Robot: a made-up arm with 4 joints.
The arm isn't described. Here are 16 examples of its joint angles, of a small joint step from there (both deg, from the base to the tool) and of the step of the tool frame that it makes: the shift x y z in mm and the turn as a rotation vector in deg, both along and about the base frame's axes.
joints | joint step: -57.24 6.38 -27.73 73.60 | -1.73 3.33 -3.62 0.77
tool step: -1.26 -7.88 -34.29 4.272 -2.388 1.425
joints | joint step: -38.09 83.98 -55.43 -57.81 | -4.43 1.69 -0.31 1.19
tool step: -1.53 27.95 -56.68 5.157 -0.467 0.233
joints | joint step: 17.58 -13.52 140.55 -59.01 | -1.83 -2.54 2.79 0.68
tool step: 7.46 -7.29 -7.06 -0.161 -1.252 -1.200
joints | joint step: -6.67 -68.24 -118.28 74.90 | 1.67 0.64 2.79 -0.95
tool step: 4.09 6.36 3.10 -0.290 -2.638 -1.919
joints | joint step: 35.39 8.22 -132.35 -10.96 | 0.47 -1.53 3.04 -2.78
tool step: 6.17 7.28 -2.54 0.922 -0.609 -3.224
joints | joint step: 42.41 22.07 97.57 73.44 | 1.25 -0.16 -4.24 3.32
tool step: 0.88 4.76 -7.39 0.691 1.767 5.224
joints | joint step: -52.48 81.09 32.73 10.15 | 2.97 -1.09 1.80 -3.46
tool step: -4.59 -20.41 40.72 -5.099 4.002 0.243
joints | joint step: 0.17 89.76 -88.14 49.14 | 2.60 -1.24 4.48 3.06
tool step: 3.48 20.32 24.29 -3.738 5.252 0.015
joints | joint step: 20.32 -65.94 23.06 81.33 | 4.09 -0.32 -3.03 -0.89
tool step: 5.60 23.85 -16.31 -4.590 3.008 0.770
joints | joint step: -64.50 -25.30 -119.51 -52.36 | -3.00 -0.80 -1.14 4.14
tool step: -1.37 -1.24 -17.62 -1.382 -2.647 1.047
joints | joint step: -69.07 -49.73 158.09 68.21 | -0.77 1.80 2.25 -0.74
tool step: 4.96 -11.92 -0.62 2.068 1.545 -2.789
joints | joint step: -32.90 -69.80 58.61 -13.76 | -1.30 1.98 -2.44 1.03
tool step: 6.54 -26.28 12.40 3.781 2.066 0.844
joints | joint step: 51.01 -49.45 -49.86 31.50 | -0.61 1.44 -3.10 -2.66
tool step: 3.27 3.74 10.98 4.132 2.262 0.831
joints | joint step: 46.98 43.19 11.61 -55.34 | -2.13 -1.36 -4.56 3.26
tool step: 11.33 -32.35 13.64 1.060 4.765 4.389
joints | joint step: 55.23 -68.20 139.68 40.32 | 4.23 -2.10 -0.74 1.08
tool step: -4.36 -14.78 -27.13 -5.341 1.972 -0.326
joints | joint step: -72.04 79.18 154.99 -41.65 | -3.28 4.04 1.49 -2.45
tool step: -7.11 42.50 -70.51 8.004 0.123 1.458
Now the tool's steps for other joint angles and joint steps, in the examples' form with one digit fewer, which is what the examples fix.
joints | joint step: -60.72 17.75 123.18 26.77 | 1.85 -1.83 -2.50 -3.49
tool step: 0.3 7.6 31.2 -5.91 -0.43 3.75
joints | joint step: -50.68 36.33 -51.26 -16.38 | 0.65 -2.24 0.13 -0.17
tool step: 7.0 0.2 26.3 -2.59 0.01 0.70
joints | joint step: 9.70 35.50 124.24 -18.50 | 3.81 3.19 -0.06 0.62
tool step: -9.4 24.1 6.4 -0.61 -1.62 -0.54
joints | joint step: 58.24 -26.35 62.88 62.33 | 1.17 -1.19 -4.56 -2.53
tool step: 5.0 11.4 -7.5 -4.44 4.61 0.71
